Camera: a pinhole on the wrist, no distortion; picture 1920 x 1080 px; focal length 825.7 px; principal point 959.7 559.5 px. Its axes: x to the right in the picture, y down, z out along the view. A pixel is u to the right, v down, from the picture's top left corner.
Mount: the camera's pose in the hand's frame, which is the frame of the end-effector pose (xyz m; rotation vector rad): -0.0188 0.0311 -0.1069 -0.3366 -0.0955 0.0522
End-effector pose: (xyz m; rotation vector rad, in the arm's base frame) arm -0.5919 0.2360 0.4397 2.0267 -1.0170 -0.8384
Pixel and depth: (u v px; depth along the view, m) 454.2 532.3 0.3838
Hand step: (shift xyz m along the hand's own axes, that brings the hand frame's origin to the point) -0.2912 0.1290 0.2379
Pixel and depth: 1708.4 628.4 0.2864
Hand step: 0.2093 0.1647 0.1762
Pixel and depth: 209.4 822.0 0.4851
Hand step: -0.5120 0.3056 0.2602
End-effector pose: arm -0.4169 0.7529 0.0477 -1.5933 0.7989 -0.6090
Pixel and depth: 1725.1 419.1 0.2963
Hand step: 0.2257 0.0990 0.2115
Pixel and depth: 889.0 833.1 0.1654
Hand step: -0.0517 0.1359 0.0291
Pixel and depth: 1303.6 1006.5 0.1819
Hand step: 0.0345 0.1885 0.0377
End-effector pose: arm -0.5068 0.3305 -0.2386 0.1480 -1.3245 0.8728
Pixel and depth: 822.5 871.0 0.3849
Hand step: -0.1268 0.2896 0.2010
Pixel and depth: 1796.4 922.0 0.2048
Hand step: 0.1634 0.1968 0.0732
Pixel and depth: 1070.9 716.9 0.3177
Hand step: -0.0109 0.1950 0.1751
